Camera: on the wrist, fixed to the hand. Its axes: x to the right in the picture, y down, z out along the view.
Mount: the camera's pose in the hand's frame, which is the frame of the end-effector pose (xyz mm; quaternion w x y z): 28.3 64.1 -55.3 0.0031 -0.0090 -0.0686 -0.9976
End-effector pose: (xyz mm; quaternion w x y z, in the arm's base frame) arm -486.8 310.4 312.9 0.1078 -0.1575 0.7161 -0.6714
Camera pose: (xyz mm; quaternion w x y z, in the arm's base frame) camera -538.5 354.3 254.9 0.6217 0.7619 0.1563 0.0924
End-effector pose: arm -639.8 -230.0 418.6 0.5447 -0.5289 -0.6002 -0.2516
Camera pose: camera -555.8 -248.2 442.5 0.2952 -0.5750 0.5646 0.5133
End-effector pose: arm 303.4 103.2 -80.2 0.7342 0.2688 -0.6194 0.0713
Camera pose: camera 329.8 177.6 -38.6 0.0333 0.6170 0.2152 -0.7562
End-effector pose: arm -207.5 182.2 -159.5 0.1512 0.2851 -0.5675 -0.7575
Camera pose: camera -202.6 103.9 -116.9 0.7916 -0.5137 -0.2791 0.1778
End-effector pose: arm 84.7 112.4 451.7 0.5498 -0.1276 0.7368 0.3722
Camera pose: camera -3.4 124.8 458.8 0.4224 -0.7149 -0.1661 -0.5319
